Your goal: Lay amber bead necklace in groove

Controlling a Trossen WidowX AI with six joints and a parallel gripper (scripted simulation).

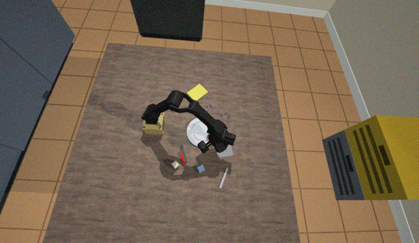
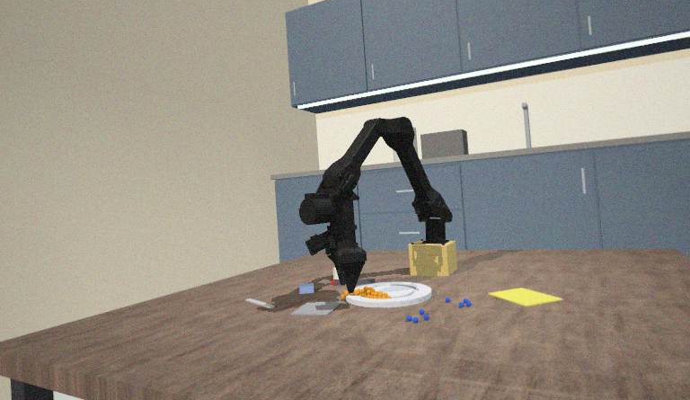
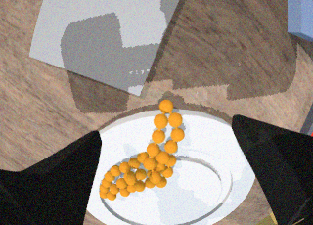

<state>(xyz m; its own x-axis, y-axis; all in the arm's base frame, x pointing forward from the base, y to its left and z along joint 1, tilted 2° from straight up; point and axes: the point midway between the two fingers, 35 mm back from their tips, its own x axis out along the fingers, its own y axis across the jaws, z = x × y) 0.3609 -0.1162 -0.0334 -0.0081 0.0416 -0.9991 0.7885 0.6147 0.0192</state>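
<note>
Now: gripper tip 8 cm short of the grey square tile, 3 cm to the left of it and 3 cm above it. Also, from my gripper tip: red stick 17 cm behind, 8 cm to the right, 2 cm below; then white stick 20 cm to the right, 7 cm ahead, 2 cm below; then light blue cube 15 cm to the right, 6 cm behind, 2 cm below.
</note>
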